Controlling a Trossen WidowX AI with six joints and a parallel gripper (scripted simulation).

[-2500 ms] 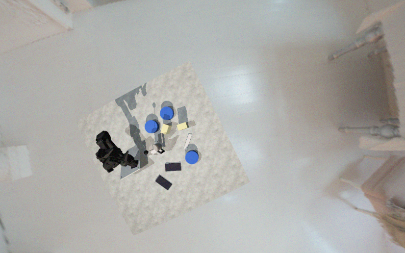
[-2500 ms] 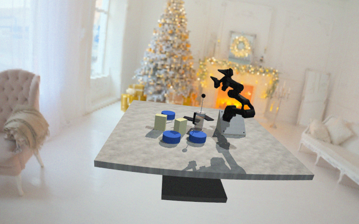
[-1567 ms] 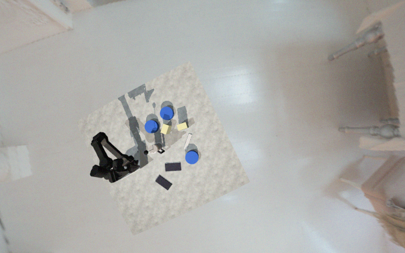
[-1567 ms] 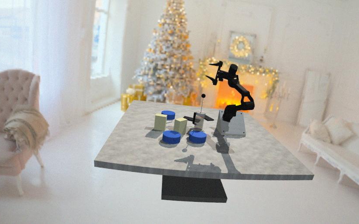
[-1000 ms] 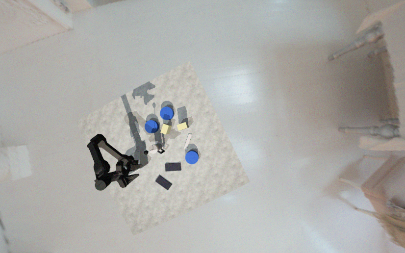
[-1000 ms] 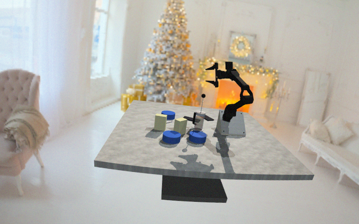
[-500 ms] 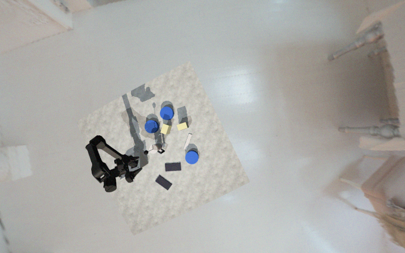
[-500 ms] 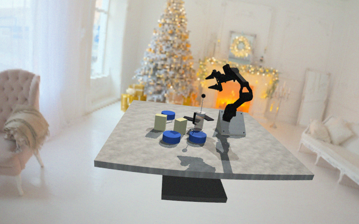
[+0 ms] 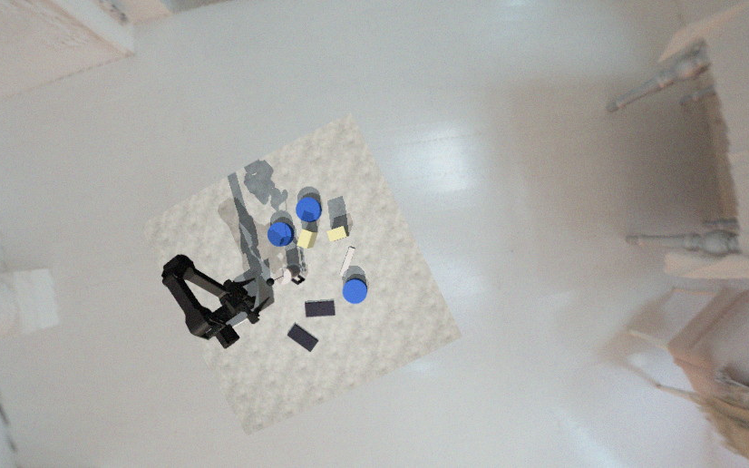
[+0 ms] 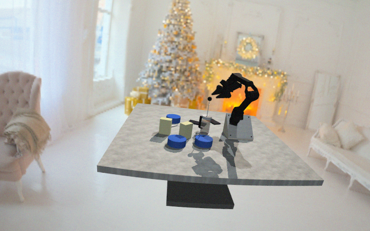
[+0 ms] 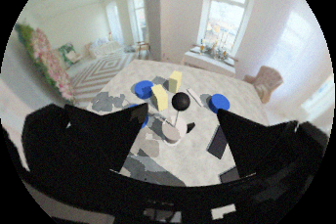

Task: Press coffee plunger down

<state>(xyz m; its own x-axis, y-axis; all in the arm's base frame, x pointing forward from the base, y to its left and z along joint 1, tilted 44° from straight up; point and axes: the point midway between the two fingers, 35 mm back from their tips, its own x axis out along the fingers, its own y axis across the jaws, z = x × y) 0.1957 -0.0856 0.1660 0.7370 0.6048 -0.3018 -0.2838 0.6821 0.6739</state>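
The coffee press lies 40 mm ahead of my gripper tip and 160 mm below it. Also, from my gripper tip: white stick 300 mm ahead, 40 mm to the right, 290 mm below.
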